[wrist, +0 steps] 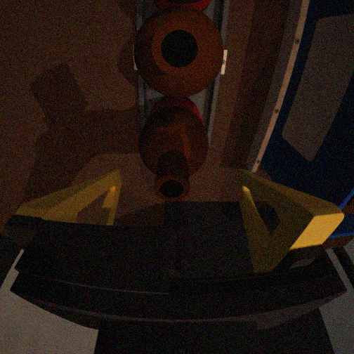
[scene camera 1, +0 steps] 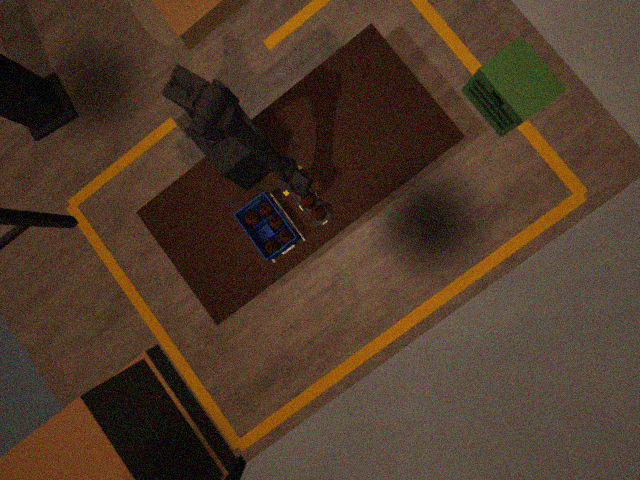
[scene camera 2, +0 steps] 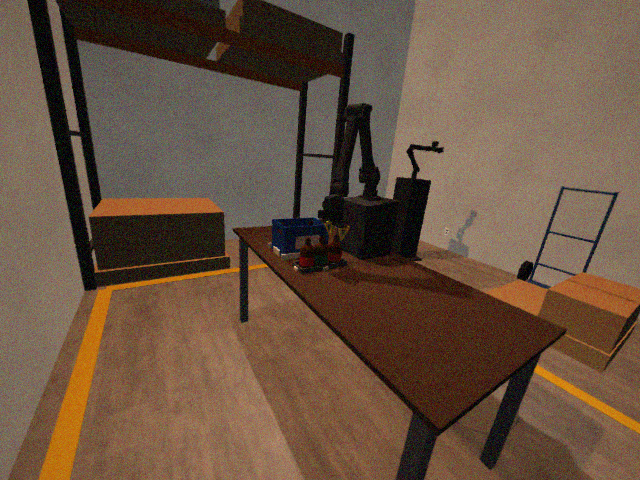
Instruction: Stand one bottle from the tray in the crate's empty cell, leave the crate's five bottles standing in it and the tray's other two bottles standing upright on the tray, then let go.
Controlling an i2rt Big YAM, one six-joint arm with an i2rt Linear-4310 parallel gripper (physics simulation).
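Frame: origin at the arm's base, x right, y ahead, z up, level; centimetres.
Seen in the pictures: gripper, fingertip midpoint: (scene camera 2: 335, 237); arm's base, link origin: (scene camera 2: 369, 198).
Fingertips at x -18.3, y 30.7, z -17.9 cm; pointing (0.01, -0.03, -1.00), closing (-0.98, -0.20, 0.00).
Offsets run from my fingertips to a thing's top centre. "*": to the spot under its first point. Level surfaces: height alone.
The blue crate @[dx +22.2, dy +11.1, dz +3.0 cm] (scene camera 1: 264, 231) (scene camera 2: 281, 236) (wrist: 295, 170) stands on the table with five bottles in it. Its empty cell is the middle one of the row farther from the tray. The tray @[* dx -8.2, dy +18.9, dz -12.0 cm] (scene camera 2: 305, 268) (wrist: 212, 116) lies beside the crate. Three dark bottles with red lower parts stand upright in a line on it: an end bottle @[dx -0.4, dy -0.2, dz +1.5 cm] (scene camera 2: 334, 252) (wrist: 173, 140), a middle bottle @[dx -1.7, dy +8.4, dz +1.5 cm] (scene camera 1: 308, 200) (scene camera 2: 321, 254) (wrist: 200, 65) and a far bottle @[dx -3.0, dy +16.4, dz +1.5 cm] (scene camera 1: 318, 211) (scene camera 2: 306, 255) (wrist: 182, 4). My gripper (scene camera 1: 293, 180) (scene camera 2: 337, 231) (wrist: 178, 175) is open and empty, its yellow fingers on either side of the end bottle's neck in the wrist view; the exact height is unclear.
The crate's near wall is close to one finger's side. The brown table @[dz -14.6 cm] (scene camera 1: 382, 103) (scene camera 2: 413, 330) extends beyond the tray. A black pedestal (scene camera 2: 412, 217) with a small arm stands behind the robot's base. A tall shelf rack (scene camera 2: 344, 93) stands behind the table.
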